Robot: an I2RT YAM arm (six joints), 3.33 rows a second.
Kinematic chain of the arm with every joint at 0, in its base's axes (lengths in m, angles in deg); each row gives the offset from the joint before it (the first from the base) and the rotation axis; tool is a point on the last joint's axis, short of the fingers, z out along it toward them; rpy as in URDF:
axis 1: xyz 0 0 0.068 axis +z
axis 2: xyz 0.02 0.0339 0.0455 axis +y
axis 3: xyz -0.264 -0.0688 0 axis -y
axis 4: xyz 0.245 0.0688 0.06 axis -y
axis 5: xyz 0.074 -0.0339 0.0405 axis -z
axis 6: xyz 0.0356 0 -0.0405 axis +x
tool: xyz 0 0 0 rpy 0 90 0
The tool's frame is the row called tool.
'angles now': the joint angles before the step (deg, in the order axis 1, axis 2, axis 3, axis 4, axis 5, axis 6). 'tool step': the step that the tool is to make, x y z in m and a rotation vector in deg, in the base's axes. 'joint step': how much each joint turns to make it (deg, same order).
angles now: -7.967 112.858 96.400 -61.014 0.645 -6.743
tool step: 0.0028 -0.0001 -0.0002 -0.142 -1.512 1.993
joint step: -0.005 -0.004 -0.204 1.730 -0.527 -1.929
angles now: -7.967 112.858 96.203 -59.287 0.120 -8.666
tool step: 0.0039 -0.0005 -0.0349 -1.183 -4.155 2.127
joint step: 0.005 0.159 -8.295 12.738 -0.020 -2.204
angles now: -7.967 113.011 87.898 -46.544 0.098 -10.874
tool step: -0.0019 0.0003 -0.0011 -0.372 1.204 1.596
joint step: 0.007 0.051 -0.028 -1.058 0.025 -1.677
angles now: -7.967 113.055 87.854 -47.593 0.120 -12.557
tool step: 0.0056 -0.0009 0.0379 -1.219 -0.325 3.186
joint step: -0.003 0.011 8.634 -8.120 0.152 -3.391
